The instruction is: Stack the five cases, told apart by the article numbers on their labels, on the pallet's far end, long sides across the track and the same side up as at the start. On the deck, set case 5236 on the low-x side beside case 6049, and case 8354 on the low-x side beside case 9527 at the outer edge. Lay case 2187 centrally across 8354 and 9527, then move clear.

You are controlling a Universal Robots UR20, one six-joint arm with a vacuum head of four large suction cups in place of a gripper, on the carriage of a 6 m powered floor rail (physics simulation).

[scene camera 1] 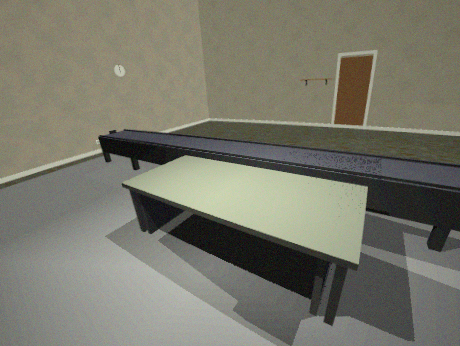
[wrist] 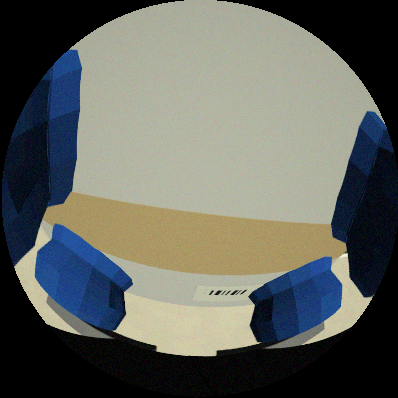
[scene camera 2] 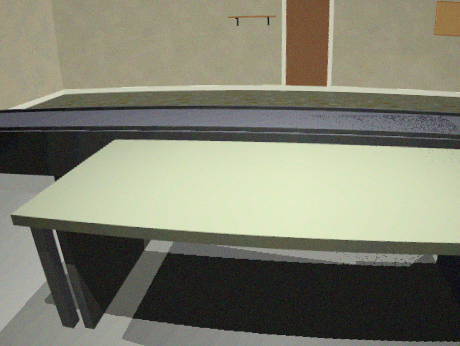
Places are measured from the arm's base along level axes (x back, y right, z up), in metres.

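Where they show: hand, tool point: (wrist: 206, 220).
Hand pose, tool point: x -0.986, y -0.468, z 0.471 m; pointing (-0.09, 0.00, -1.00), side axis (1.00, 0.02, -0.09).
Each offset is from my tool point to the top centre of the thing. Level surfaces: height alone.
A grey case @[dx -0.032, dy -0.001, dz +0.041 m] (wrist: 210, 125) with a tan tape band fills much of the wrist view, right at the blue suction cups. My gripper (wrist: 200, 222) is shut on this case, with two cups at the sides and two nearer the bottom of the view. A white label with a barcode @[dx +0.033, dy -0.061, dz +0.021 m] (wrist: 227, 293) shows on the case's side, near the lower right cup; its article number cannot be read. The arm, the pallet and other cases do not show in the two scene views.
A pale green table @[dz -0.511 m] (scene camera 1: 240, 195) (scene camera 2: 240, 190) with dark legs stands in front of the long dark floor rail (scene camera 1: 225, 146) (scene camera 2: 175, 117). A brown door (scene camera 1: 354, 90) (scene camera 2: 307, 45) and a small wall shelf (scene camera 1: 316, 79) (scene camera 2: 251, 17) are on the back wall.
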